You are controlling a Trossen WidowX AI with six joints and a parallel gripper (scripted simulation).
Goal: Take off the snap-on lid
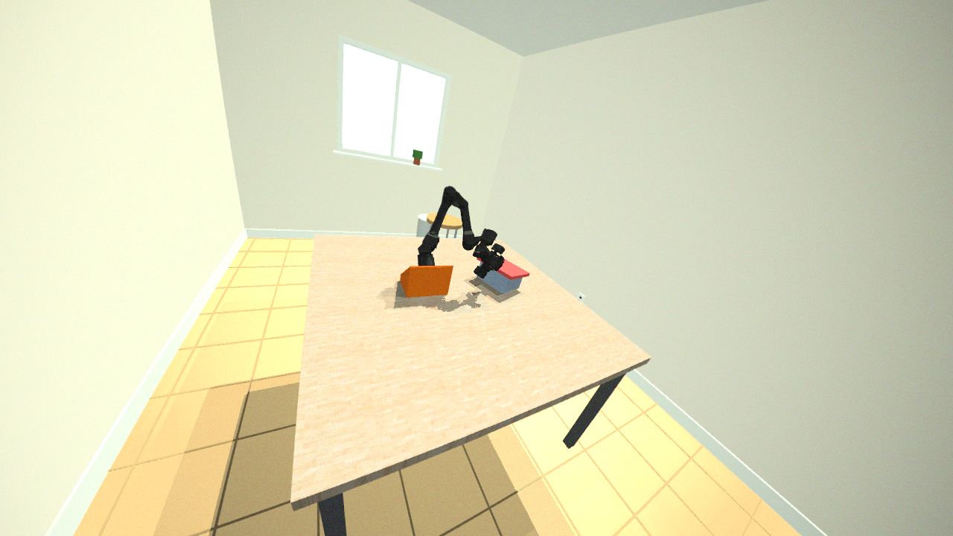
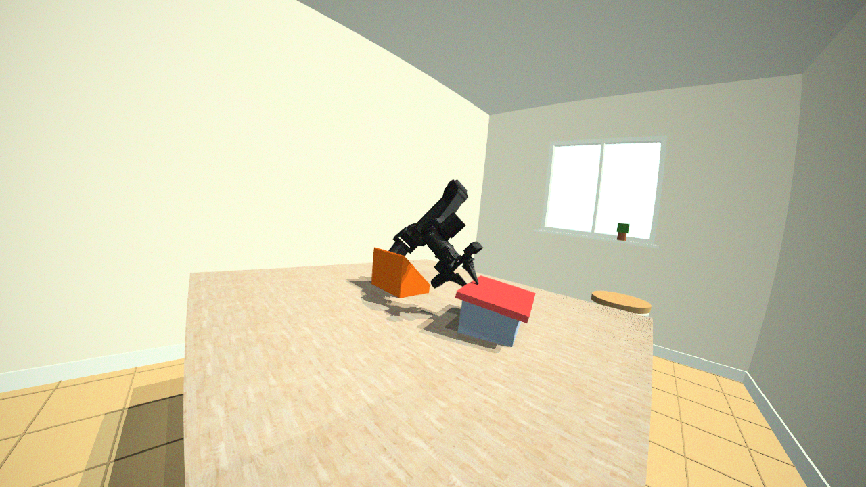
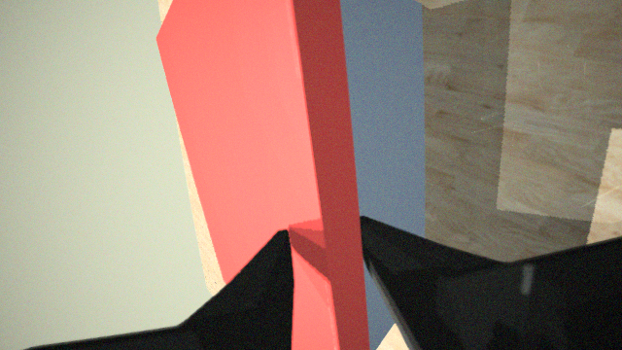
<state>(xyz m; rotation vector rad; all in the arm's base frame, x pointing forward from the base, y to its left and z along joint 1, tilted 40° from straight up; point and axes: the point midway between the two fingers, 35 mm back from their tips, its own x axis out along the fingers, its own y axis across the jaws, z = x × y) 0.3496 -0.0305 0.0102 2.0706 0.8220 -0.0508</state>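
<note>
Now: gripper tip 80 mm short of the red lid and 20 mm to the right of it. Also, from my gripper tip: blue storage box (70 mm ahead, 20 mm to the left, 60 mm below).
</note>
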